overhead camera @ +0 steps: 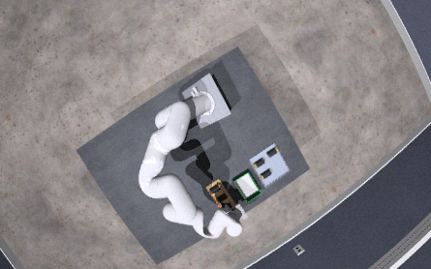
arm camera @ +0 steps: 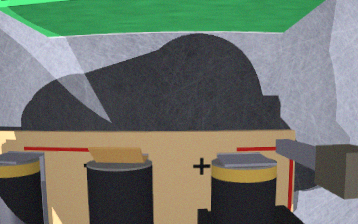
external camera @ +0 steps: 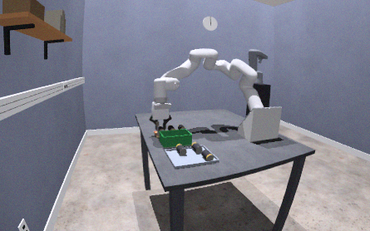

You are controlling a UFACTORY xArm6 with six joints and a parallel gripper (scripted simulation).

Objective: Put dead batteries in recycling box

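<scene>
Right now my hand is 60 mm past the grey tray, 350 mm to the right of it and 40 mm above it. Round my hand: green recycling box: 40 mm behind, 170 mm to the left, 30 mm below.
</scene>
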